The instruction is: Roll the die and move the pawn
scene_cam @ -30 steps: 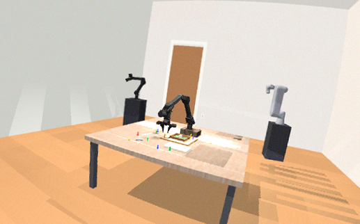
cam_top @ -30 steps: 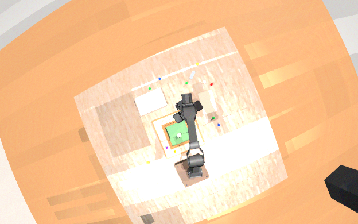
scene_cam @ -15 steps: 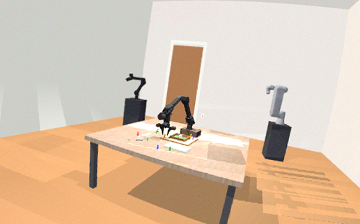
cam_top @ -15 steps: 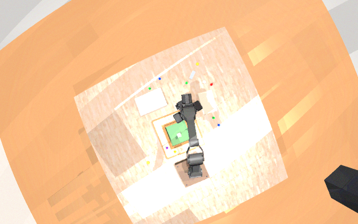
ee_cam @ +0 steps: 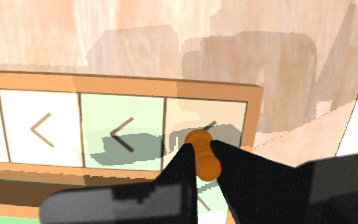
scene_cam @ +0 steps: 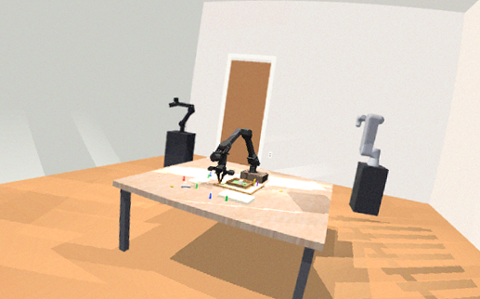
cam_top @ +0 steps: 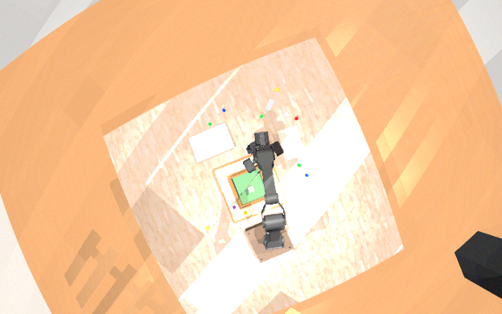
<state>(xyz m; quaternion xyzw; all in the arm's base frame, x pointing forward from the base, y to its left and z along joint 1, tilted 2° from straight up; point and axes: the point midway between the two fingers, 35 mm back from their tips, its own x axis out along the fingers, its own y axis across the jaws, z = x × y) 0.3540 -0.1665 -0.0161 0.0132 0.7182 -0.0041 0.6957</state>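
The white die is 100 mm behind my gripper tip and 130 mm to the left of it. Round my gripper tip: green tray (90 mm behind, 130 mm to the left, 10 mm below); then pale card (20 mm behind, 160 mm to the right, 20 mm below); then orange pawn (10 mm above).
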